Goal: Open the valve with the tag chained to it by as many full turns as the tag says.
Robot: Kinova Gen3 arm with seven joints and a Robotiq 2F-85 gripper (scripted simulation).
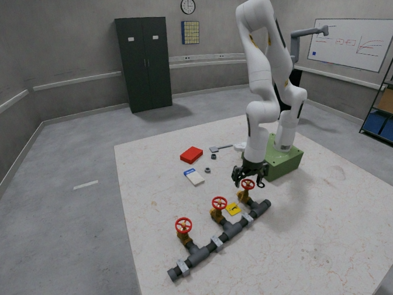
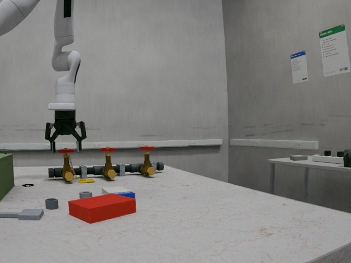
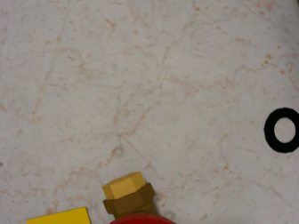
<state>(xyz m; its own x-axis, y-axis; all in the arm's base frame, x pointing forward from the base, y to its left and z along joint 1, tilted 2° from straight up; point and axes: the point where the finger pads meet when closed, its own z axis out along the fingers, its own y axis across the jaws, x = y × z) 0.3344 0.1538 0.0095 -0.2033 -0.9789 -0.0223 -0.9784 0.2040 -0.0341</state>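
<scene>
The yellow tag lies 110 mm below my hand, 80 mm ahead of it and 20 mm to the left of it. The rest, counted from my hand: red block 410 mm to the right, 100 mm ahead, 90 mm below; white-and-blue box 230 mm to the right, 150 mm ahead, 100 mm below; grey flat tool 420 mm to the right, 100 mm below, 90 mm behind.
</scene>
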